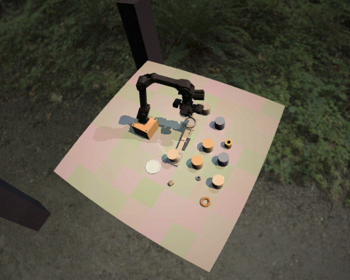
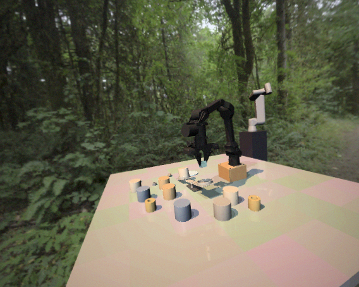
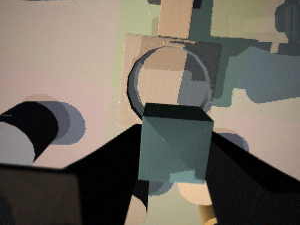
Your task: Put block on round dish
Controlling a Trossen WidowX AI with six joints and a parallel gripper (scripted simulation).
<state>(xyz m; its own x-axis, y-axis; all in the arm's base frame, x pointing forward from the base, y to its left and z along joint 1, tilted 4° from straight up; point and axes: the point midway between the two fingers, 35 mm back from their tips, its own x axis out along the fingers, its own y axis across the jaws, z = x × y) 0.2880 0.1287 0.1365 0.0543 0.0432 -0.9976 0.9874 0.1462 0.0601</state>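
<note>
Right now the cup is 30 mm ahead of my gripper tip, 270 mm to the right of it and 110 mm below it. From my gripper tip the other things lie so: balance 10 mm ahead, 120 mm to the right, 130 mm below; then nut 230 mm ahead, 290 mm to the right, 160 mm below; then round dish 70 mm behind, 370 mm to the right, 170 mm below.
</note>
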